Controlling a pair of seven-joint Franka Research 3 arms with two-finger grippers.
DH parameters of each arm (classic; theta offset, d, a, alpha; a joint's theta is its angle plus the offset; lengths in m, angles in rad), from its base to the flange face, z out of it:
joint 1: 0 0.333 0 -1.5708
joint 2: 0 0 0 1.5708
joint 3: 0 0.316 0.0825 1.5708
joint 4: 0 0 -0.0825 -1.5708
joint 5: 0 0.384 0 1.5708
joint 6: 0 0 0.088 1.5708
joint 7: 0 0.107 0 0
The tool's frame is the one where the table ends.
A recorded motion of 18 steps. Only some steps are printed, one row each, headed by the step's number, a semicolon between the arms.
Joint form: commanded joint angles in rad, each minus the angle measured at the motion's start. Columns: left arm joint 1, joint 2, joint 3, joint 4, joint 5, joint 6, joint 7; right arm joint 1, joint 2, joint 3, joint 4, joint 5, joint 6, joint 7.
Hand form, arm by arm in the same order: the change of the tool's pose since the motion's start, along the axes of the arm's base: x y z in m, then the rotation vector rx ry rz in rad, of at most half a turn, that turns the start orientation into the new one. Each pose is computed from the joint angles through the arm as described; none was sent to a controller.
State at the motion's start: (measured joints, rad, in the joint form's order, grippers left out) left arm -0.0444 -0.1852 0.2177 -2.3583 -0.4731 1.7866 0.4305; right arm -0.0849 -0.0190 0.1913 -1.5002 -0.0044 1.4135 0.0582
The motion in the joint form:
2: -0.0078 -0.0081 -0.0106 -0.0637 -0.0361 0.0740 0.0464; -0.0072 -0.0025 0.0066 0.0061 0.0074 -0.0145 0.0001
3: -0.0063 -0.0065 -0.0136 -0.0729 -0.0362 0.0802 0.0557; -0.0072 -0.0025 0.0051 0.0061 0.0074 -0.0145 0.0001
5: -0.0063 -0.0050 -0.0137 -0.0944 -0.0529 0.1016 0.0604; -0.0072 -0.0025 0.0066 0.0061 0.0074 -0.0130 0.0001
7: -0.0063 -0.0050 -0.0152 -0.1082 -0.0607 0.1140 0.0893; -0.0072 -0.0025 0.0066 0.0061 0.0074 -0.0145 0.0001
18: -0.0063 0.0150 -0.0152 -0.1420 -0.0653 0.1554 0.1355; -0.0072 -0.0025 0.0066 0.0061 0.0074 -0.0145 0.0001
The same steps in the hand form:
2: -0.0079 -0.0088 -0.0189 -0.0171 -0.0338 -0.0066; -0.0025 0.0005 0.0029 0.0061 0.0067 -0.0001
3: -0.0098 -0.0095 -0.0230 -0.0173 -0.0331 -0.0134; -0.0024 -0.0003 0.0029 0.0061 0.0066 -0.0016
5: -0.0132 -0.0102 -0.0311 -0.0247 -0.0316 0.0015; -0.0024 0.0005 0.0030 0.0062 0.0052 0.0000
7: -0.0157 -0.0112 -0.0360 -0.0330 -0.0441 -0.0138; -0.0025 0.0005 0.0029 0.0061 0.0067 -0.0001
18: -0.0215 -0.0102 -0.0561 -0.0312 -0.0486 -0.0325; -0.0025 0.0005 0.0029 0.0061 0.0067 -0.0001

